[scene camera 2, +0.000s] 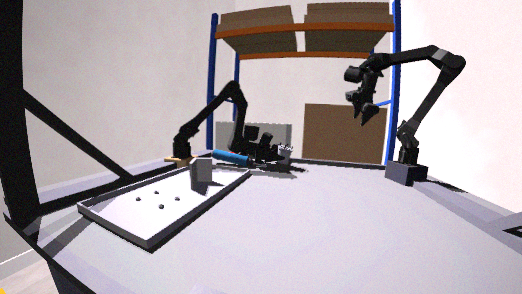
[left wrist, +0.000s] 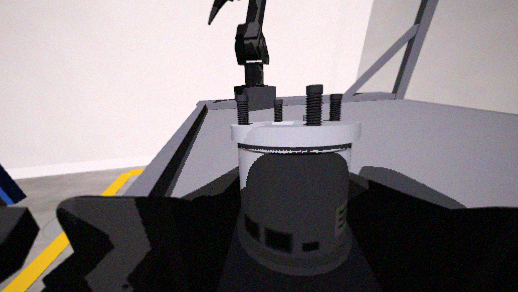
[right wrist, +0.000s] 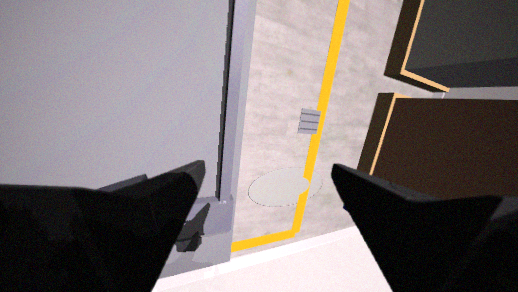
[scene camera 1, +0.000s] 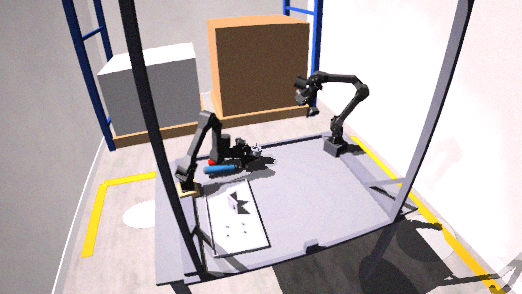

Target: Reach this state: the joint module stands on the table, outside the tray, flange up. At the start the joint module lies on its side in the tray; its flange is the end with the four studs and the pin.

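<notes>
The joint module is upright, its white flange with four dark studs on top. It is outside the tray, beyond its far end. My left gripper is shut on the module's body from the side, its fingers on either side of it in the left wrist view. The module's base is low over the table; whether it touches the top cannot be told. My right gripper is open and empty, high up at the right.
A blue-handled tool lies close beside the left gripper, with a red object behind it. A grey bracket and several small dark pieces are in the tray. A low ledge runs along the table's far edge.
</notes>
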